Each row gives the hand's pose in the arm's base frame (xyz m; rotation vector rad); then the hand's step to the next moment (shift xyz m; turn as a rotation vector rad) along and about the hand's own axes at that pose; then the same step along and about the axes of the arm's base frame.
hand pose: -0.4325 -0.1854 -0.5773 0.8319 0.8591 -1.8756
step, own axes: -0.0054 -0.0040 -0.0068 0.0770 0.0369 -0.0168
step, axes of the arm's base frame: -0.0002 0.0094 0.0017 0.0071 -0.0335 -0.0800
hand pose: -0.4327 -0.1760 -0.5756 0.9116 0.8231 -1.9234
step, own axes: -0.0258 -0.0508 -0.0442 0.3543 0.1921 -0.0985
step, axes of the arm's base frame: -0.0220 0.0682 0.0085 0.0584 -0.1466 -0.3837
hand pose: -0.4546 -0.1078 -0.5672 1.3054 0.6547 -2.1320
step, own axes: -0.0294 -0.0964 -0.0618 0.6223 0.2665 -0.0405
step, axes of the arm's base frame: -0.0145 0.1166 0.0128 -0.0294 -0.2924 -0.6112
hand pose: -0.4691 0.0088 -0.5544 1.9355 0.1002 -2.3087
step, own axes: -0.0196 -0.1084 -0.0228 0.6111 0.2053 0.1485
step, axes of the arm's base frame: 0.0104 0.1114 0.0119 -0.2205 -0.2562 -0.5687
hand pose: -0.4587 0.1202 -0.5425 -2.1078 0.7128 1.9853
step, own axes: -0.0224 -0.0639 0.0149 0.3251 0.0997 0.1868
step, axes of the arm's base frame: 0.0147 0.0674 0.0072 -0.2098 -0.0818 -0.3159
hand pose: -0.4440 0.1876 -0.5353 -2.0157 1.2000 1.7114
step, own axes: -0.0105 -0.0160 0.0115 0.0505 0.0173 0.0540
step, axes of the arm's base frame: 0.0033 0.0220 0.0011 -0.0516 0.0022 -0.0557
